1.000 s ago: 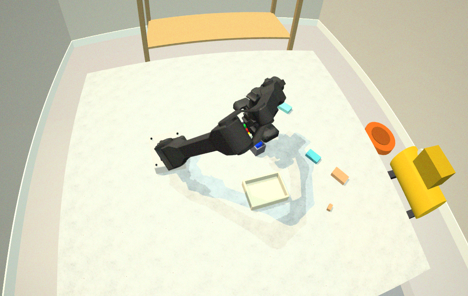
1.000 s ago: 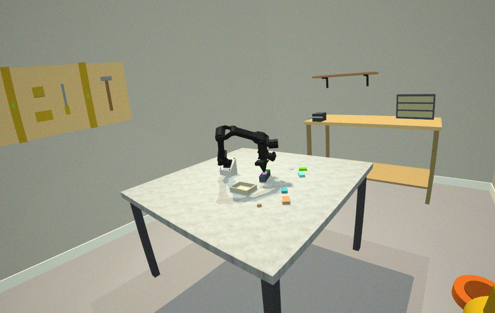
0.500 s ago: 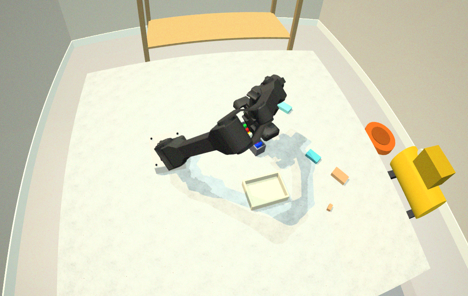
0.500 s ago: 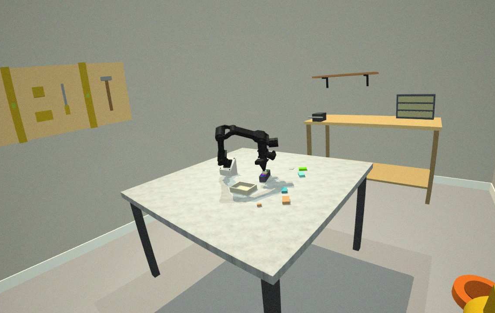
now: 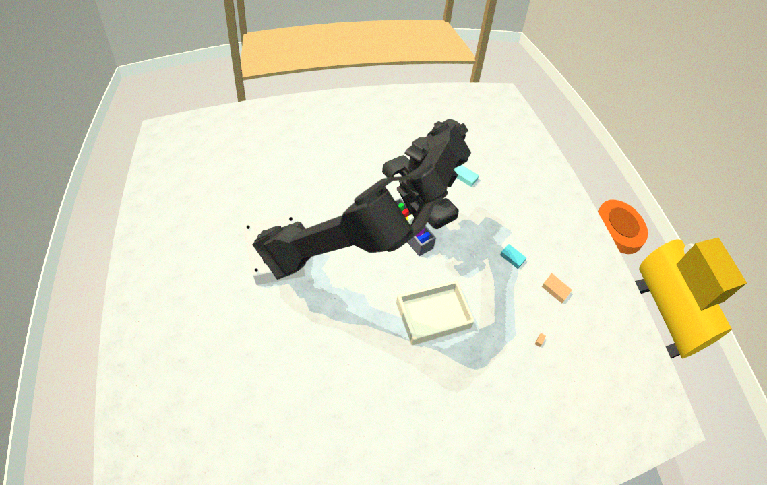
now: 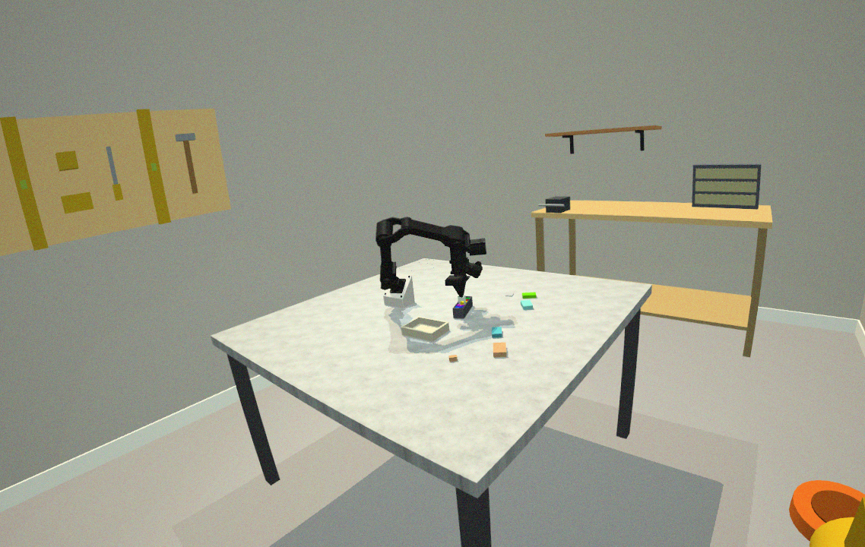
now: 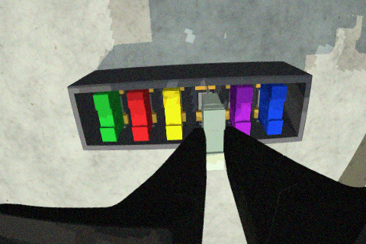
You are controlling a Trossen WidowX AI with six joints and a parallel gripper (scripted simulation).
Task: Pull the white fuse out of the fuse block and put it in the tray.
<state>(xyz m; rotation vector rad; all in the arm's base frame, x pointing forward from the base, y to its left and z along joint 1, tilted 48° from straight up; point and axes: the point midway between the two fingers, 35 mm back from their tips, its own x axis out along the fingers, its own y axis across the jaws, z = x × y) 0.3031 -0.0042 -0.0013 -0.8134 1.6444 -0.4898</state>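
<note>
The cream tray is 30 mm behind my gripper tip, 210 mm to the right of it and 60 mm below it. Round my gripper tip: small orange cube: 160 mm ahead, 350 mm to the right, 60 mm below; then green block: 180 mm ahead, 240 mm to the left, 60 mm below; then white fuse: 10 mm below.
</note>
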